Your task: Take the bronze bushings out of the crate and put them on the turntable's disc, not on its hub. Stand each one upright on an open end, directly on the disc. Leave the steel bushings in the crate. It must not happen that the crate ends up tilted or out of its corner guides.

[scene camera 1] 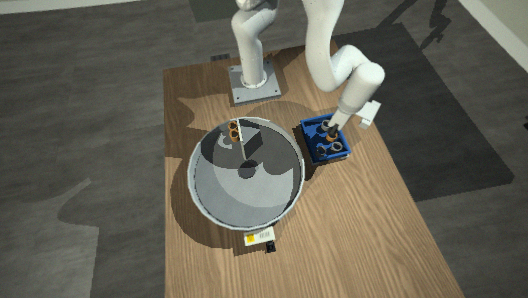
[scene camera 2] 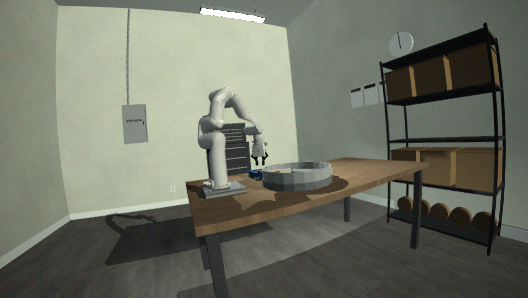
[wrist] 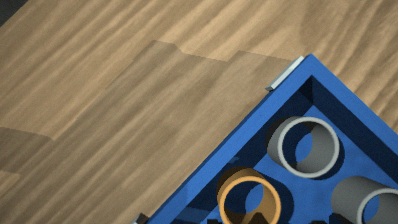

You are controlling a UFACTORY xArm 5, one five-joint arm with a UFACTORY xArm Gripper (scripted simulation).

Note:
In view: a blue crate (scene camera 1: 314, 136).
The blue crate also shows in the wrist view (wrist: 311, 90).

